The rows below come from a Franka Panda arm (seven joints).
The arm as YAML. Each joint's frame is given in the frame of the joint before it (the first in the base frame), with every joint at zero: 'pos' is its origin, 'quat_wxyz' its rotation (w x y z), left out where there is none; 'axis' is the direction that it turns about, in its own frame. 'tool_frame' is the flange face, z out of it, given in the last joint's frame.
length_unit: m
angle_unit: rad
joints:
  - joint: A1
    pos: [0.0, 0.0, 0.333]
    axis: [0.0, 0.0, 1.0]
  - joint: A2
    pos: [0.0, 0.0, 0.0]
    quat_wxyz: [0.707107, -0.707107, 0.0, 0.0]
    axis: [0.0, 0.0, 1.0]
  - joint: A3
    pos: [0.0, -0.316, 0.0]
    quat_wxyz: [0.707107, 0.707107, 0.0, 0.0]
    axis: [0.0, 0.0, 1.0]
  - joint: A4
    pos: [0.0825, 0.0, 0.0]
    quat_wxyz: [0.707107, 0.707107, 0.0, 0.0]
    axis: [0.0, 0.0, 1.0]
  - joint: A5
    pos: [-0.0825, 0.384, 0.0]
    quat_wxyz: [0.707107, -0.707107, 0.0, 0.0]
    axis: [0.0, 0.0, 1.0]
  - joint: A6
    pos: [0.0, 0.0, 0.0]
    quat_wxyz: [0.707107, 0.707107, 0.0, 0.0]
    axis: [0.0, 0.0, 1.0]
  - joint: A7
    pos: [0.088, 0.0, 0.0]
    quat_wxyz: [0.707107, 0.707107, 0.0, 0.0]
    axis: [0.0, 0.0, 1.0]
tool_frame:
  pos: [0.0, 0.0, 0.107]
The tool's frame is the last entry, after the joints.
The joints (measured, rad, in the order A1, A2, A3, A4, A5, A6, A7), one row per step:
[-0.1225 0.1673 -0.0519 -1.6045 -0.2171 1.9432 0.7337]
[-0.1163 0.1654 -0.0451 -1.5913 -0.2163 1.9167 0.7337]
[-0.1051 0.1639 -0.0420 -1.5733 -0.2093 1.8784 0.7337]
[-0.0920 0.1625 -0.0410 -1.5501 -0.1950 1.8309 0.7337]
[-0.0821 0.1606 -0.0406 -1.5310 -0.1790 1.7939 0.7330]
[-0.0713 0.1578 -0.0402 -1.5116 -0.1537 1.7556 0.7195]
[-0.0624 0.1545 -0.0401 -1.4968 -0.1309 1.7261 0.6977]
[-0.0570 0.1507 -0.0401 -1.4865 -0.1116 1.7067 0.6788]
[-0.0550 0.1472 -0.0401 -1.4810 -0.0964 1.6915 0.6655]
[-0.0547 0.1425 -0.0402 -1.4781 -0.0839 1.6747 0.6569]
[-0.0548 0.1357 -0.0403 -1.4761 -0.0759 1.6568 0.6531]
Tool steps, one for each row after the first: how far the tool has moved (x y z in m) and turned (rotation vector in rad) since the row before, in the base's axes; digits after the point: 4 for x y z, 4 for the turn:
[-0.0003 0.0074 0.0050 0.0027 0.0105 0.0071]
[-0.0010 0.0087 0.0059 0.0087 0.0168 0.0049]
[-0.0017 0.0091 0.0074 0.0158 0.0199 0.0023]
[-0.0018 0.0072 0.0067 0.0169 0.0134 0.0020]
[-0.0022 0.0087 0.0072 0.0252 0.0150 0.0153]
[-0.0022 0.0074 0.0061 0.0221 0.0120 0.0242]
[-0.0019 0.0051 0.0053 0.0185 0.0057 0.0203]
[-0.0020 0.0027 0.0032 0.0150 0.0062 0.0126]
[-0.0027 0.0014 0.0026 0.0130 0.0088 0.0065]
[-0.0035 0.0008 0.0033 0.0088 0.0086 0.0017]

